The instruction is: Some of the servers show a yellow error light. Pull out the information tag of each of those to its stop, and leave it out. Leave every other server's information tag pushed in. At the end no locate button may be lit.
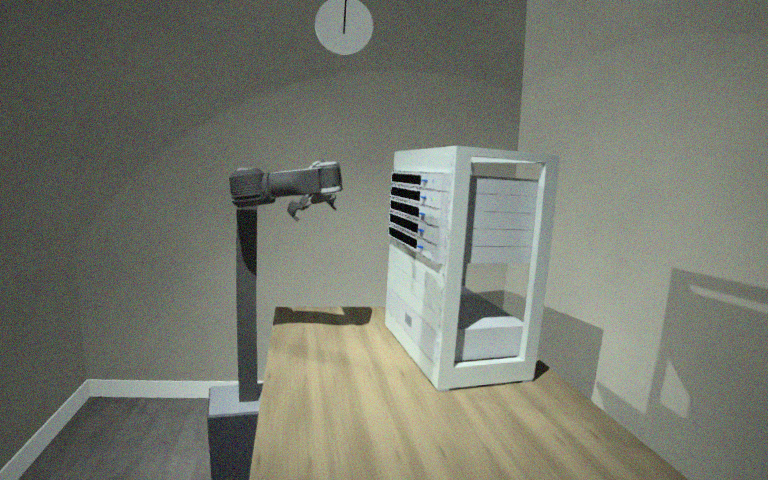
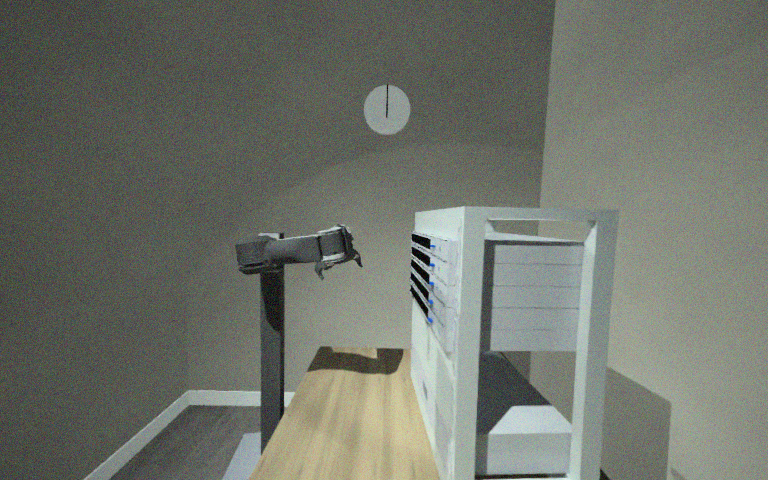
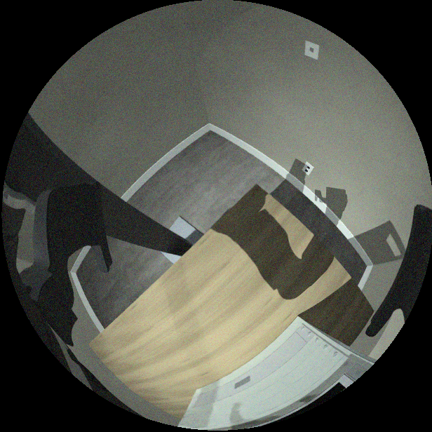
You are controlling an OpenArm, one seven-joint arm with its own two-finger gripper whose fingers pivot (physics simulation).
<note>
I see a dark arm column [image 2: 271, 283].
</note>
